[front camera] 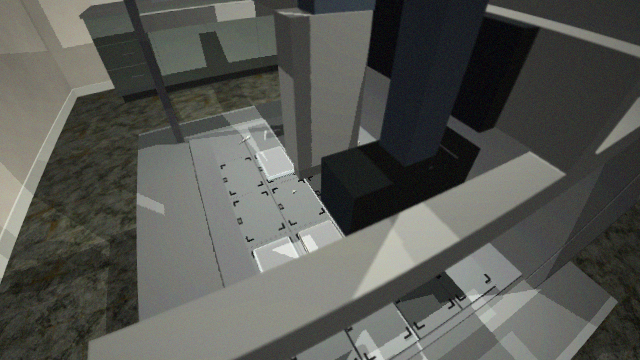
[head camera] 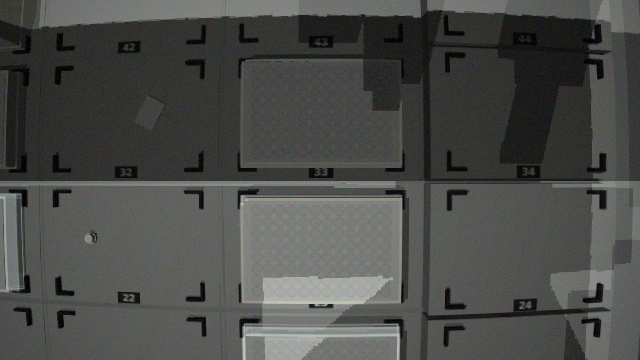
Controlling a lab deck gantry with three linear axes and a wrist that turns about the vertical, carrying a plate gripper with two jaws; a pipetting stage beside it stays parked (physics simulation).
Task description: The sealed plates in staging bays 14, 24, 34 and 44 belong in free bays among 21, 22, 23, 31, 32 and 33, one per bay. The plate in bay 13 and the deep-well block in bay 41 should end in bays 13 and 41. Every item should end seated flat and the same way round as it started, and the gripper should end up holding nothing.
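Seen in the pictures: robot's base, origin of its link: (front camera: 221,166).
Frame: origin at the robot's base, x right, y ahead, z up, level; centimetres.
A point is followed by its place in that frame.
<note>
A sealed plate (head camera: 320,115) @[x -25.4, y 39.2, z 1.4 cm] lies flat in bay 33. Another plate (head camera: 320,240) @[x -15.8, y 39.2, z 1.4 cm] (front camera: 320,236) @[x -14.8, y 36.3, z 1.4 cm] lies flat in bay 23, and the bay 13 plate (head camera: 360,345) @[x -7.5, y 42.3, z 1.4 cm] (front camera: 275,254) @[x -4.2, y 36.2, z 1.4 cm] shows in part below it. Plate edges show at the left in bay 31 (head camera: 6,120) @[x -25.5, y 12.6, z 1.4 cm] and bay 21 (head camera: 14,245) @[x -14.8, y 12.6, z 0.7 cm]; the bay 21 plate also shows in the front view (front camera: 276,162) @[x -15.1, y 7.3, z 1.4 cm]. A corner of the deep-well block (head camera: 10,37) @[x -32.6, y 12.7, z 1.4 cm] shows in bay 41. Bays 24 (head camera: 520,240) @[x -15.7, y 55.0, z 1.5 cm] and 34 (head camera: 475,110) @[x -25.9, y 51.2, z 1.4 cm] hold no plate. My gripper's dark body hangs over the deck in the front view; its jaws are hidden.
A small flat piece (head camera: 150,113) @[x -26.0, y 25.0, z 0.1 cm] lies in bay 32 and a small round piece (head camera: 90,237) @[x -15.6, y 19.7, z 0.4 cm] (front camera: 294,191) @[x -15.5, y 19.7, z 0.3 cm] in bay 22. A pale beam (front camera: 320,270) @[x -1.4, y 61.7, z 40.0 cm] crosses the front view. A light grey column (front camera: 335,85) @[x -13.4, y 41.9, z 38.9 cm] stands beside the gripper's dark blue column (front camera: 425,75) @[x -14.0, y 53.8, z 44.3 cm].
</note>
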